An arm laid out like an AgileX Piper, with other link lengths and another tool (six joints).
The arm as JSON. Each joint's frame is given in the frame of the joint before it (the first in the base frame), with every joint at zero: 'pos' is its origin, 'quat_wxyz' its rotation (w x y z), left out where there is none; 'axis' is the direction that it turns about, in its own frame. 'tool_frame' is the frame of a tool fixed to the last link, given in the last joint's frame.
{
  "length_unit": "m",
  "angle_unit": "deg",
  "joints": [
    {
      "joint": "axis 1",
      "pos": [
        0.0,
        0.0,
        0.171
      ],
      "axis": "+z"
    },
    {
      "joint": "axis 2",
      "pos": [
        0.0,
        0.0,
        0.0
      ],
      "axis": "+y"
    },
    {
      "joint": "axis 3",
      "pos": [
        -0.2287,
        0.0,
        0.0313
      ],
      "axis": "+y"
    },
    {
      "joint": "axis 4",
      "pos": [
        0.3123,
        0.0,
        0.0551
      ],
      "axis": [
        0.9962,
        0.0,
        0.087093
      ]
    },
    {
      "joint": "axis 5",
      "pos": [
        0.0,
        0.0,
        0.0
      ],
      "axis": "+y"
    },
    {
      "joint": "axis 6",
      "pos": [
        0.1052,
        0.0,
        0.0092
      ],
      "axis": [
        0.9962,
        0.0,
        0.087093
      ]
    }
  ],
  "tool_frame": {
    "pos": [
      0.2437,
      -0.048,
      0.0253
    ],
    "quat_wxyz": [
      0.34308,
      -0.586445,
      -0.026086,
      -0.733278
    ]
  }
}
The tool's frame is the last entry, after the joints.
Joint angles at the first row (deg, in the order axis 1, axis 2, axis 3, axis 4, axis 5, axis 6):
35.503 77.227 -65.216 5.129 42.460 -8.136
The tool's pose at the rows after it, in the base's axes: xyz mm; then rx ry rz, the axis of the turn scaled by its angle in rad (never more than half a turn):
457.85, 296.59, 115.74, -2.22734, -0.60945, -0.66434
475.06, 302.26, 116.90, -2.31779, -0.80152, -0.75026
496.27, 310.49, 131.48, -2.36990, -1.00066, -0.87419
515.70, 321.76, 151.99, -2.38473, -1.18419, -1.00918
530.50, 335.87, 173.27, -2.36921, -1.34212, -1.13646
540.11, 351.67, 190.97, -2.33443, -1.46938, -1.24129
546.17, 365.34, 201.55, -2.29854, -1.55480, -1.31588
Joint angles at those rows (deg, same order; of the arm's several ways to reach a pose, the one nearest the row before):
41.954 82.168 -67.679 -9.492 42.257 -1.190
47.252 86.609 -69.325 -25.088 42.201 5.607
51.226 90.385 -70.222 -40.731 42.060 12.172
53.799 93.608 -70.536 -55.234 41.944 18.335
55.307 96.380 -70.660 -67.910 41.917 23.883
56.115 98.798 -70.872 -78.203 41.893 28.522
56.448 100.982 -71.261 -85.773 41.909 32.368

